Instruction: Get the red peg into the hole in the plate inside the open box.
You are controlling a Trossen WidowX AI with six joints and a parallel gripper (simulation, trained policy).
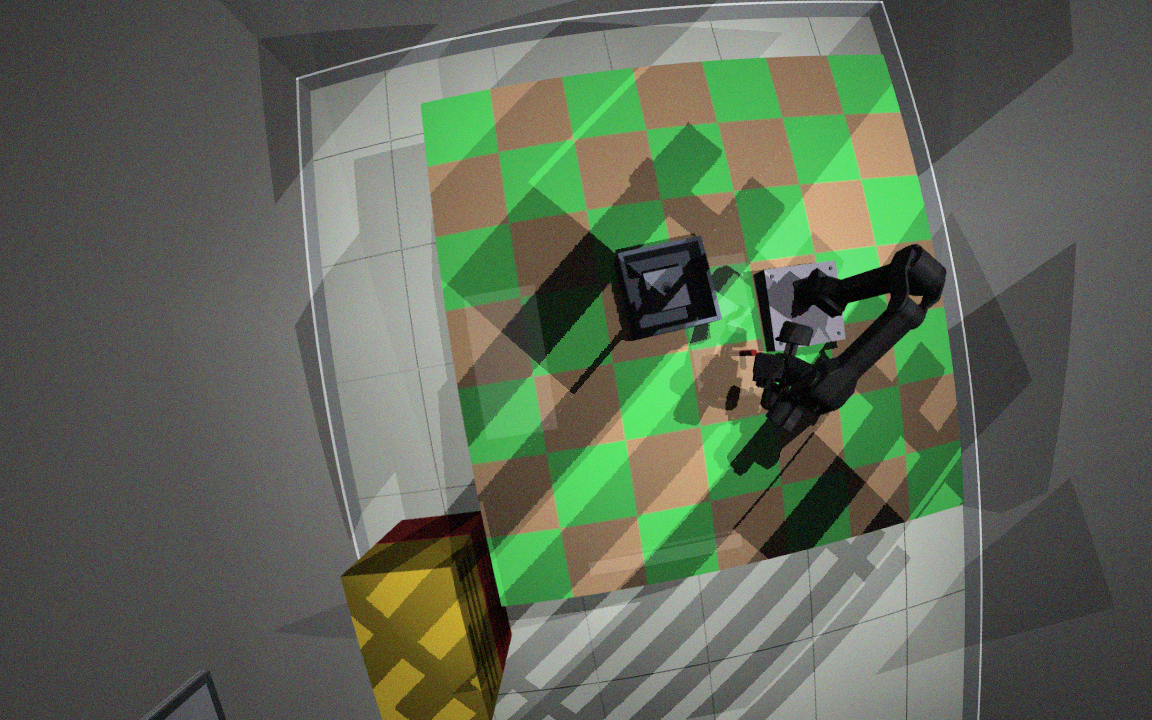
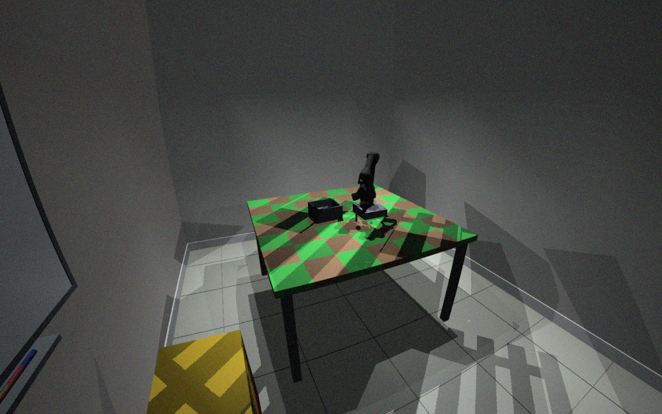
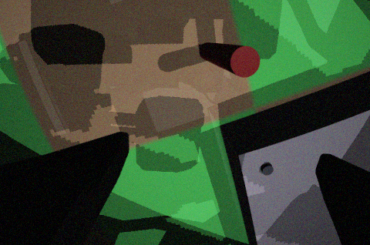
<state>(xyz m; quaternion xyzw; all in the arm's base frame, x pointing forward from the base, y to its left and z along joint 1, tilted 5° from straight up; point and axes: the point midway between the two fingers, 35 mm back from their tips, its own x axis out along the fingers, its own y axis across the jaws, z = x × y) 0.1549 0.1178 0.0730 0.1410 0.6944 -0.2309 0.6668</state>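
Now: the red peg 50 mm below my gripper tip, 30 mm to the right of it and 30 mm ahead of it. Also, from my gripper tip: grey plate: 220 mm to the right, 170 mm ahead, 40 mm below; dark box: 220 mm to the right, 170 mm ahead, 60 mm below.
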